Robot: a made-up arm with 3 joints.
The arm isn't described. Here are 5 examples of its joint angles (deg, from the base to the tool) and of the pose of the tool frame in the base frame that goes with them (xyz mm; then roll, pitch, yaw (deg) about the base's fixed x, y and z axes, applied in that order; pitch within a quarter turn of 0, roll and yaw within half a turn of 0).
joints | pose
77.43 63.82 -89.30 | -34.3 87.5 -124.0 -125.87 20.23 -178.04
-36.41 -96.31 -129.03 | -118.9 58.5 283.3 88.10 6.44 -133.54
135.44 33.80 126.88 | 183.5 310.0 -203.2 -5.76 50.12 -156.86
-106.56 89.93 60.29 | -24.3 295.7 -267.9 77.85 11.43 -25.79
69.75 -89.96 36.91 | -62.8 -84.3 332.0 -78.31 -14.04 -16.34
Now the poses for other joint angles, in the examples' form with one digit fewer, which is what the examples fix.
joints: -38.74 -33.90 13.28
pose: -405 39 135 -56.4 41.6 -131.6
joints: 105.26 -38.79 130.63
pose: 282 168 241 -152.6 53.7 39.0
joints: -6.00 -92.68 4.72
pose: -281 60 274 -44.9 -16.6 -100.4
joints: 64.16 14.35 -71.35
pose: 44 -4 -42 -106.5 69.1 -161.0
